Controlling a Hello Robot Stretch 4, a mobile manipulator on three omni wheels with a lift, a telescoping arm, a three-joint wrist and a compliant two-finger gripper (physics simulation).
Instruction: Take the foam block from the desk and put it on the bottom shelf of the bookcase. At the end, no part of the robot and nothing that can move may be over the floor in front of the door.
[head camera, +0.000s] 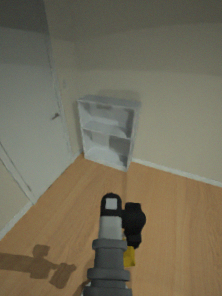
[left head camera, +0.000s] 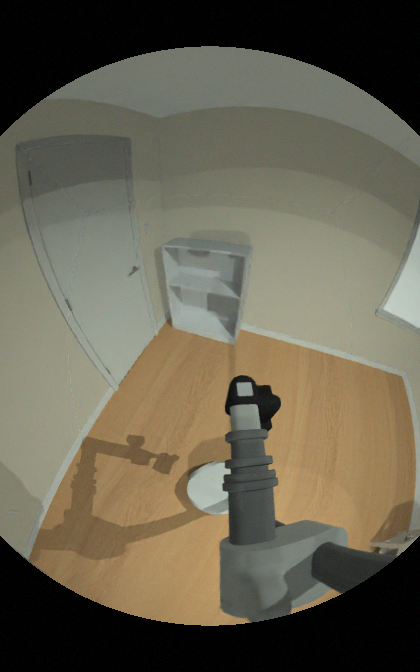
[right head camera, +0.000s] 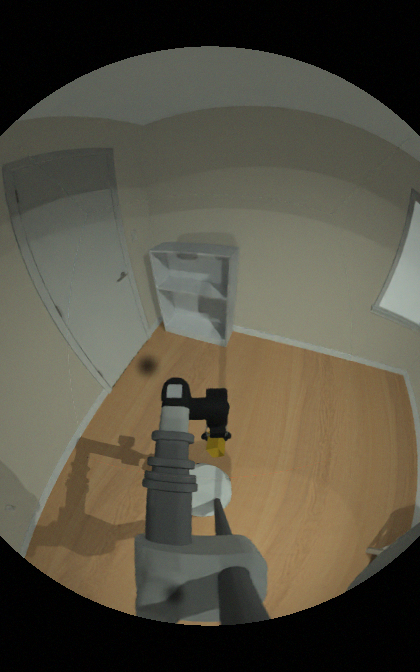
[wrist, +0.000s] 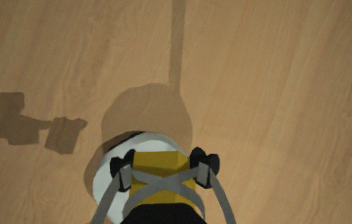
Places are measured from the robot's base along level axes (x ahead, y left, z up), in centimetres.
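Where they show: gripper, fingertip midpoint: (wrist: 166, 160).
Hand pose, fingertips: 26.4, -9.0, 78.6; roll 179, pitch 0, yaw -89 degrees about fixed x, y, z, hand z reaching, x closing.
Note:
After its pixels a point has its place, as x, y, z.
The yellow foam block (head camera: 130, 256) {20.6, -9.1, 87.4} (right head camera: 216, 447) (wrist: 162, 159) {27.9, -8.7, 83.9} is held between the two black fingertips. My gripper (right head camera: 216, 436) (wrist: 166, 160) {26.4, -9.0, 78.6} is shut on it, pointing down, with the block above my round base in the wrist view. The white bookcase (head camera: 109, 101) {168.7, 7.0, 103.2} (left head camera: 207, 244) (right head camera: 195, 247) stands upright in the far corner, beyond the arm. Its open front faces me, and its bottom shelf (head camera: 105, 156) {171.4, 12.4, 7.2} (left head camera: 200, 321) (right head camera: 192, 326) is visible near floor level. The closed door (head camera: 30, 100) {127.2, 82.9, 115.6} (left head camera: 92, 260) (right head camera: 75, 260) is in the wall left of the bookcase. The desk does not show clearly.
My round white base (left head camera: 207, 490) (right head camera: 212, 490) (wrist: 107, 187) {0.6, 14.2, 18.7} is below the arm. Wood floor (head camera: 170, 215) {77.9, -75.1, -2.8} (left head camera: 320, 400) (right head camera: 300, 400) lies between the arm and the bookcase. Part of a pale piece of furniture (left head camera: 397, 542) shows at the lower right. Arm shadows fall on the floor at left.

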